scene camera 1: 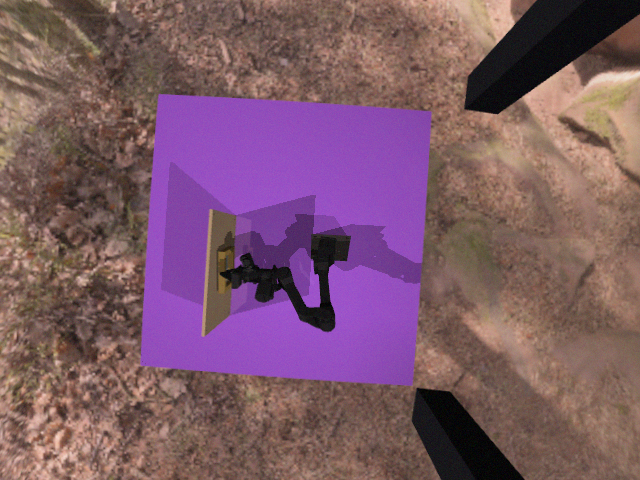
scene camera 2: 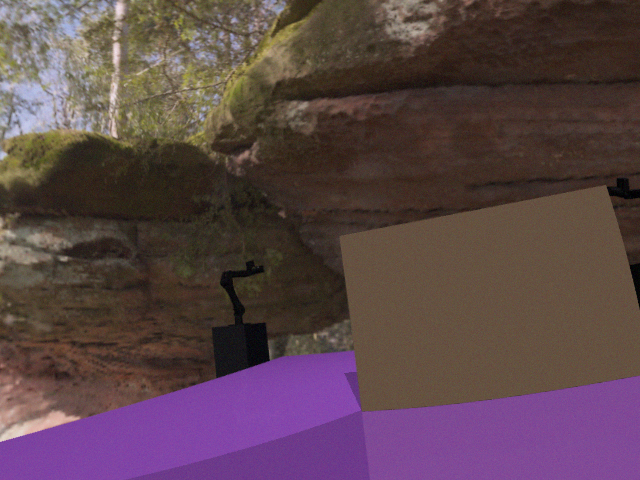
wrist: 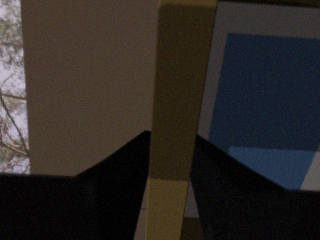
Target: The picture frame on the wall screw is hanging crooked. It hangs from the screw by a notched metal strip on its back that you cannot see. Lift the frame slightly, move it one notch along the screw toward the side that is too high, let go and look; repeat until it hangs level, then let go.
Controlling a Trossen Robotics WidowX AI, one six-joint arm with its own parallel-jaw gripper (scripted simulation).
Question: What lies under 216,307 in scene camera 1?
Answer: A tan wall panel.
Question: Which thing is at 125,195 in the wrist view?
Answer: My gripper.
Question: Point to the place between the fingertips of my gripper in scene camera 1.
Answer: At 220,272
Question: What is my gripper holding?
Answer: A picture frame.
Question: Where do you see a picture frame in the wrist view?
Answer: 238,81
